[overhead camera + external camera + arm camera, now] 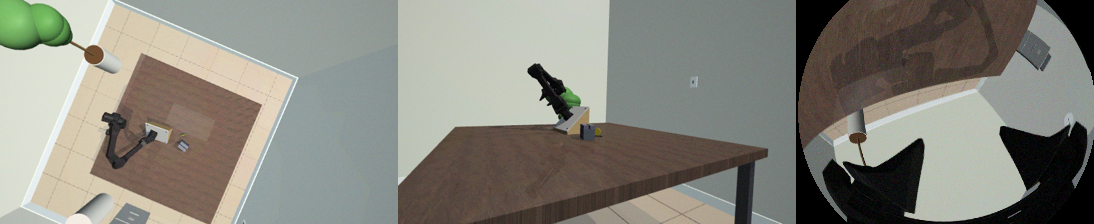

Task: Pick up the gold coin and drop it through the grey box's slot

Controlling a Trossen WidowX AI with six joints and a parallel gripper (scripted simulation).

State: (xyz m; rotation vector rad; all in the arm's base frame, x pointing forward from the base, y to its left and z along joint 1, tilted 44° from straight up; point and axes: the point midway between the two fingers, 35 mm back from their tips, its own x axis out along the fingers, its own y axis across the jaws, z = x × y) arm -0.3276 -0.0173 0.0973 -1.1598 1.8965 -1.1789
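Right now my gripper tip is 580 mm short of the gold coin, 190 mm to the right of it and 160 mm above it.
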